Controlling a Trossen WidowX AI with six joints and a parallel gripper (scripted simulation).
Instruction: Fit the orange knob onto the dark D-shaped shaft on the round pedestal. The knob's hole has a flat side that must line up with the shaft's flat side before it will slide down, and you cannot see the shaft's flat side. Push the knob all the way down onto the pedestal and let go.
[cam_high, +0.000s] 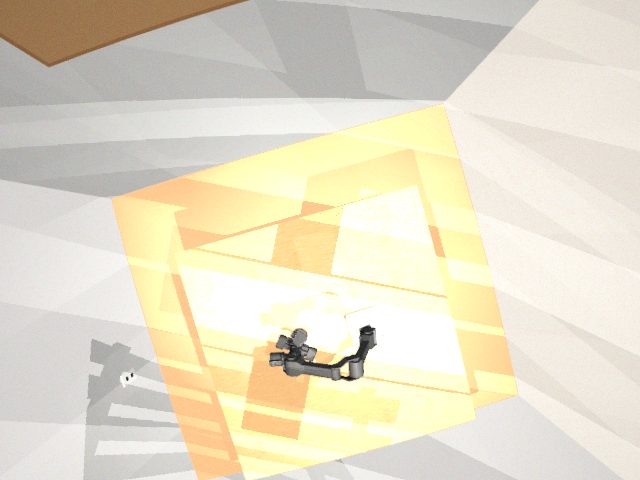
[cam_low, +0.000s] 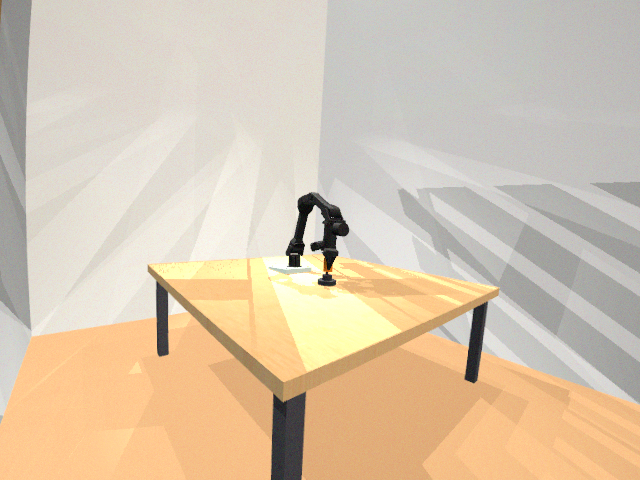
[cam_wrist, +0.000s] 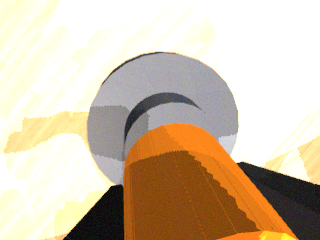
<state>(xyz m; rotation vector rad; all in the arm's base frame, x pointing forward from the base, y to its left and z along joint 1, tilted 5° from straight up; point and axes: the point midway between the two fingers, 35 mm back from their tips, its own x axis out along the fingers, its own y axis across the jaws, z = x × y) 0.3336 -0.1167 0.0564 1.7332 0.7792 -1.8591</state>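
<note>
Right now the pedestal is 40 mm below my gripper tip. Round my gripper tip: orange knob 20 mm above.
</note>
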